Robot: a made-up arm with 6 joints. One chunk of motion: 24 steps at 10 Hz.
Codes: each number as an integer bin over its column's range. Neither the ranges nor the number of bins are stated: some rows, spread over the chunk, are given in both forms.
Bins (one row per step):
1: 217 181 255 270 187 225
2: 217 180 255 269 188 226
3: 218 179 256 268 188 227
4: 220 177 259 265 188 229
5: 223 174 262 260 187 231
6: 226 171 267 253 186 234
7: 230 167 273 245 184 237
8: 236 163 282 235 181 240
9: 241 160 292 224 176 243
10: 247 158 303 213 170 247
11: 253 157 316 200 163 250
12: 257 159 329 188 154 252
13: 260 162 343 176 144 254
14: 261 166 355 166 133 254
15: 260 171 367 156 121 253
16: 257 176 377 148 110 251
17: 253 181 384 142 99 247
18: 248 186 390 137 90 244
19: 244 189 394 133 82 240
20: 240 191 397 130 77 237
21: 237 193 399 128 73 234
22: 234 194 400 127 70 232
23: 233 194 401 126 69 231
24: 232 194 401 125 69 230
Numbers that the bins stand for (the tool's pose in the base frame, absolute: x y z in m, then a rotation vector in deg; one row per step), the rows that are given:
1: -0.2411 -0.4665 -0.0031 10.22 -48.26 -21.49
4: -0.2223 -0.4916 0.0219 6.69 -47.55 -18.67
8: -0.1221 -0.5793 0.1659 -14.44 -52.49 -10.92
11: -0.0157 -0.6168 0.3789 -39.10 -65.17 -3.87
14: 0.0344 -0.5605 0.6231 -63.05 -86.30 -1.06
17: -0.0157 -0.4665 0.8047 -79.96 -110.25 -5.99
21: -0.1159 -0.3914 0.8986 -89.82 -128.57 -15.15
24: -0.1472 -0.3851 0.9112 -91.94 -131.39 -17.96
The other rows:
2: -0.2411 -0.4728 -0.0031 9.51 -47.55 -20.78
3: -0.2348 -0.4791 0.0031 8.81 -47.55 -20.08
5: -0.2035 -0.5104 0.0407 3.17 -48.26 -17.26
6: -0.1847 -0.5292 0.0720 -1.76 -48.96 -15.15
7: -0.1597 -0.5542 0.1096 -7.40 -50.37 -13.03
9: -0.0908 -0.5980 0.2286 -22.19 -56.01 -8.81
10: -0.0532 -0.6106 0.2975 -29.94 -60.23 -5.99
12: 0.0094 -0.6043 0.4603 -47.55 -71.51 -2.47
13: 0.0282 -0.5855 0.5479 -56.01 -78.55 -1.06
15: 0.0282 -0.5292 0.6982 -70.10 -94.76 -1.76
16: 0.0094 -0.4978 0.7609 -75.73 -102.50 -3.17
18: -0.0470 -0.4352 0.8423 -83.48 -116.59 -8.10
19: -0.0720 -0.4164 0.8673 -86.30 -122.23 -10.92
20: -0.0971 -0.4039 0.8861 -88.41 -125.75 -13.03
22: -0.1346 -0.3851 0.9049 -90.53 -130.68 -16.56
23: -0.1409 -0.3851 0.9112 -91.23 -131.39 -17.26

